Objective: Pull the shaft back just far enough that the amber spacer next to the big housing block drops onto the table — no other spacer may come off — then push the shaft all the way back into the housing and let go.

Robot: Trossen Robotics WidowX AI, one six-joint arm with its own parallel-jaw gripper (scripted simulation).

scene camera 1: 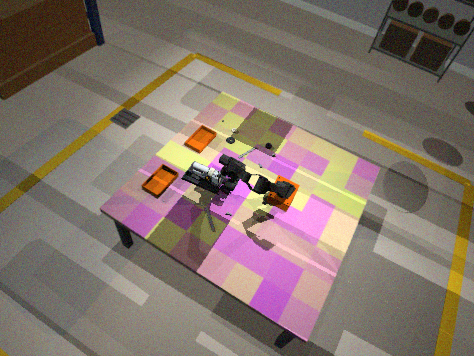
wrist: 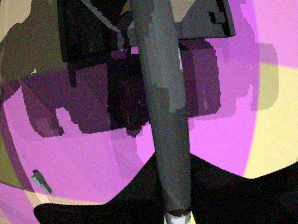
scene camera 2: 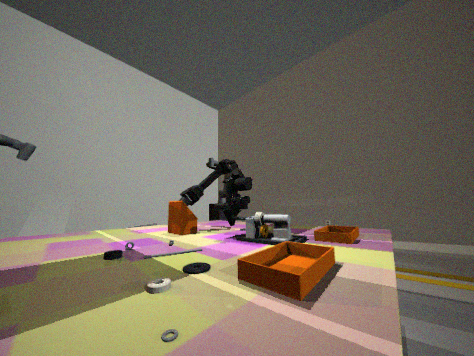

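A grey housing assembly (scene camera 2: 282, 233) is part of the scene, and scene camera 1 shows the assembly (scene camera 1: 197, 173) too. The gripper (wrist: 168, 155) is visible as well.
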